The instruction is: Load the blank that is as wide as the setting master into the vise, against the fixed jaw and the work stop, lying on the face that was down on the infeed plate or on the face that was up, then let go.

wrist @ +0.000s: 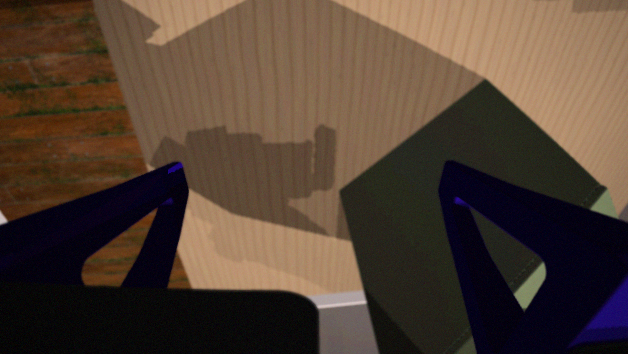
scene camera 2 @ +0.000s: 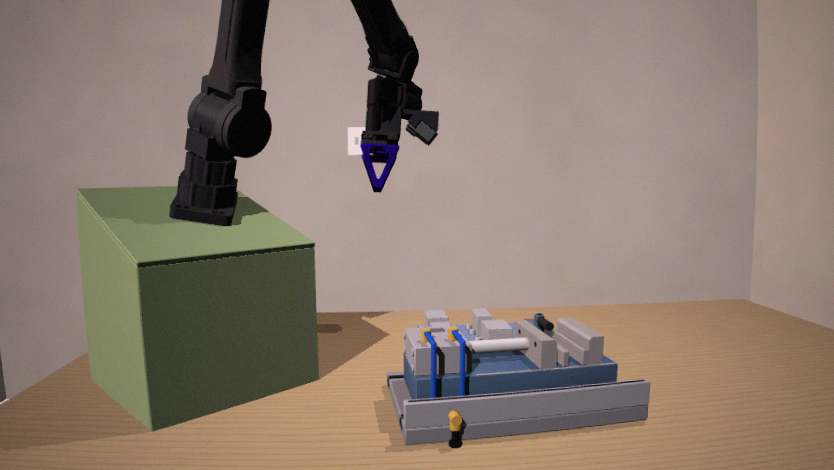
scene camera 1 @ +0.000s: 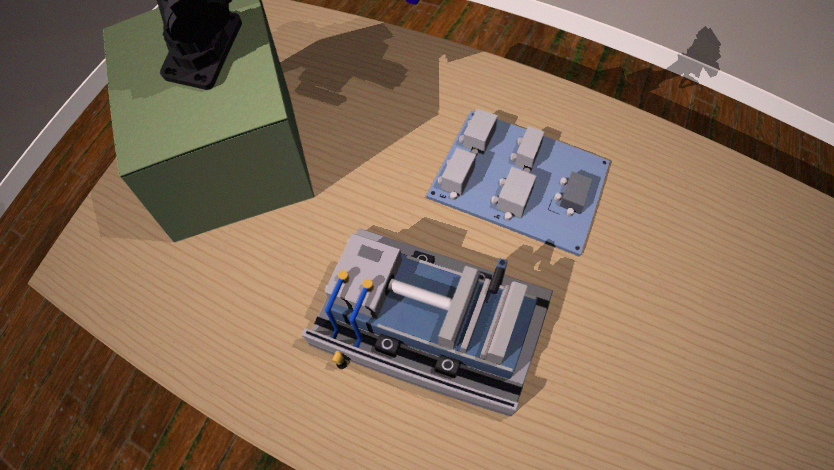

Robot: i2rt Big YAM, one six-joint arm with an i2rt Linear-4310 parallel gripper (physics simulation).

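Pixels of known places: gripper, fingertip midpoint: (wrist: pixel 313 175) (scene camera 2: pixel 377 190); arm's base, origin of the base link: (scene camera 2: pixel 205 208) (scene camera 1: pixel 202 49).
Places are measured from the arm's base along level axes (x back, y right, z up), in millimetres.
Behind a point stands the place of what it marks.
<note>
My gripper (scene camera 2: pixel 377 185) {x -295, y -150, z 20 mm} (wrist: pixel 313 175) {x -295, y -150, z 20 mm} is open and empty, high above the table beside the green pedestal, pointing down. The blue infeed plate (scene camera 1: pixel 547 169) {x -511, y -62, z -245 mm} holds several light grey blanks: two at its left side (scene camera 1: pixel 481 129) {x -394, y -89, z -209 mm} (scene camera 1: pixel 458 171) {x -374, y 0, z -209 mm}, a narrower one (scene camera 1: pixel 529 147) {x -475, y -72, z -209 mm} at the back middle, and a broader one (scene camera 1: pixel 517 191) {x -467, y 15, z -209 mm} at the front middle. A dark grey block (scene camera 1: pixel 576 191) {x -559, y -15, z -220 mm}, seemingly the setting master, sits against pins at the right. The vise (scene camera 1: pixel 408 318) {x -360, y 248, z -193 mm} (scene camera 2: pixel 513 381) {x -368, y 274, z -204 mm} has a rod-driven jaw (scene camera 1: pixel 459 309) {x -423, y 235, z -157 mm} (scene camera 2: pixel 539 345) {x -406, y 267, z -165 mm} and a rightmost jaw (scene camera 1: pixel 506 326) {x -485, y 244, z -157 mm} (scene camera 2: pixel 583 338) {x -471, y 266, z -163 mm}; thin bars lie between them. No blank shows there.
The green pedestal (scene camera 1: pixel 215 192) {x -37, y 141, z -159 mm} (scene camera 2: pixel 230 332) {x -37, y 141, z -153 mm} (wrist: pixel 415 200) {x -80, y -57, z -156 mm} carries the arm at the left. A dark cylindrical piece (scene camera 1: pixel 497 277) {x -461, y 182, z -157 mm} (scene camera 2: pixel 545 322) {x -456, y 193, z -158 mm}, perhaps the work stop, stands at the back of the jaws. Blue hoses (scene camera 1: pixel 330 309) {x -270, y 276, z -145 mm} (scene camera 2: pixel 433 367) {x -265, y 280, z -173 mm} rise at the vise's front left.
</note>
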